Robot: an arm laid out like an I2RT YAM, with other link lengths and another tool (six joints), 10 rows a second.
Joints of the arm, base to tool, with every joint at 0 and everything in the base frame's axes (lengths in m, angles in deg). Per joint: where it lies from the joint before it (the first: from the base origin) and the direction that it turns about. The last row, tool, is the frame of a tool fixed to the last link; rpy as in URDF.
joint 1: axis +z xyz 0 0 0.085
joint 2: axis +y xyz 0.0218 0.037 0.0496
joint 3: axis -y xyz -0.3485 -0.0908 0
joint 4: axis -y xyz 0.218 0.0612 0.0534
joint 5: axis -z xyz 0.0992 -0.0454 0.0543
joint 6: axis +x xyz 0.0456 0 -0.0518
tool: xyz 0.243 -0.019 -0.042 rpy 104.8 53.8 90
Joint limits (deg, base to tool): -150..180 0..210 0..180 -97..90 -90..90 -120..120
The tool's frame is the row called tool.
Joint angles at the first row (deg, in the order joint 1, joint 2, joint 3, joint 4, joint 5, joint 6):
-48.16, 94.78, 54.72, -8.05, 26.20, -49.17
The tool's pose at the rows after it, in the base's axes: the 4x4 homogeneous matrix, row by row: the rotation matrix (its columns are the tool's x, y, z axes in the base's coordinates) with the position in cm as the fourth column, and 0 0 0 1 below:
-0.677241 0.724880 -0.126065 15.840; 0.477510 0.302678 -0.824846 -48.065; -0.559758 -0.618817 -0.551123 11.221; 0 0 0 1
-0.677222 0.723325 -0.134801 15.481; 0.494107 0.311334 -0.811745 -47.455; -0.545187 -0.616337 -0.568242 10.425; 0 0 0 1
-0.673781 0.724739 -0.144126 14.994; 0.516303 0.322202 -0.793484 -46.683; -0.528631 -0.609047 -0.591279 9.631; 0 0 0 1
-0.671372 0.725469 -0.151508 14.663; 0.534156 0.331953 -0.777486 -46.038; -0.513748 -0.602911 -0.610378 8.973; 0 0 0 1
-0.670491 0.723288 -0.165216 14.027; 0.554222 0.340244 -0.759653 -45.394; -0.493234 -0.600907 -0.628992 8.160; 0 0 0 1
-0.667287 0.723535 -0.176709 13.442; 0.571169 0.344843 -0.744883 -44.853; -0.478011 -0.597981 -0.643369 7.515; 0 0 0 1
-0.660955 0.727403 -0.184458 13.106; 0.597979 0.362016 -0.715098 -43.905; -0.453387 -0.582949 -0.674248 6.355; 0 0 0 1
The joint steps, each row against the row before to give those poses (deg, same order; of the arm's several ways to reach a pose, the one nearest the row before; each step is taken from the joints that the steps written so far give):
0.01, 0.47, -0.05, -1.42, -0.52, 1.06
0.06, 0.15, -0.33, -1.02, -0.18, 0.80
-0.13, -0.04, -0.03, -1.81, -0.53, 1.05
-0.03, 0.08, 0.10, -1.54, -0.45, 0.87
-0.26, 0.23, -0.17, -1.36, -0.30, 0.67
-0.29, 0.11, -0.29, -0.94, -0.28, 0.61
-0.24, 0.59, 0.23, -1.96, -1.17, 1.24

